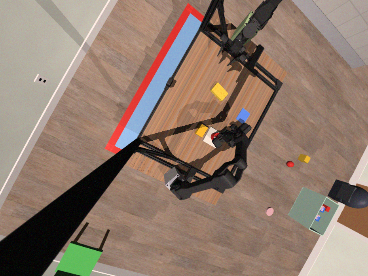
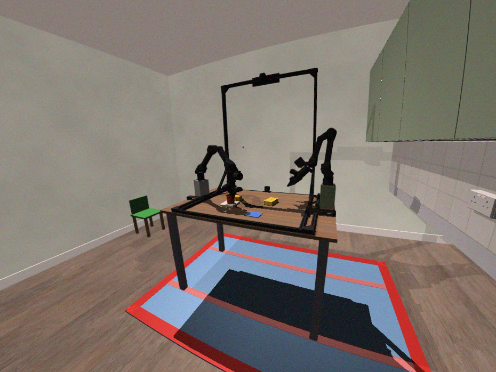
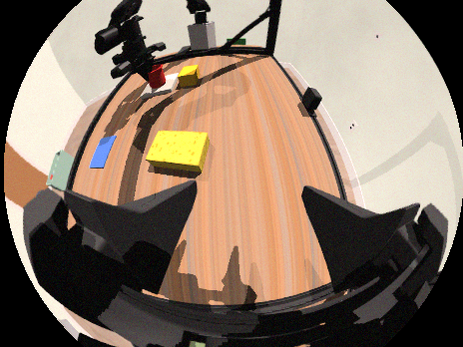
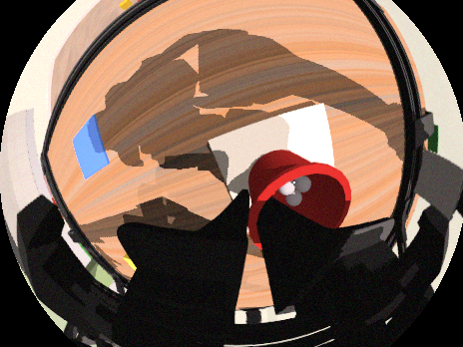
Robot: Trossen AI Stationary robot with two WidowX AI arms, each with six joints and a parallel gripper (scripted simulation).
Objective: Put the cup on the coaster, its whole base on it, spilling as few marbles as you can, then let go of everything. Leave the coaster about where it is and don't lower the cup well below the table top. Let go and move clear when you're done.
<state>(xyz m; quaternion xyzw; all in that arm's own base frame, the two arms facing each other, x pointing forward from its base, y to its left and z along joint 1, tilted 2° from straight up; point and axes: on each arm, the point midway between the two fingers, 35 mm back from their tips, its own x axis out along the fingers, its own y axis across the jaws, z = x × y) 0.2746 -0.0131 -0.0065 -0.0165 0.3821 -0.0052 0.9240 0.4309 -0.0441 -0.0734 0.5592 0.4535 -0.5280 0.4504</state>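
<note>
The red cup lies 40 mm below my right hand, 30 mm to the right of it and 10 mm behind it. Round my right hand: white coaster 80 mm below, 30 mm to the right, 20 mm behind; then blue coaster 220 mm to the left, 140 mm ahead, 80 mm below; then yellow block 130 mm behind, 70 mm below, 30 mm to the right.
</note>
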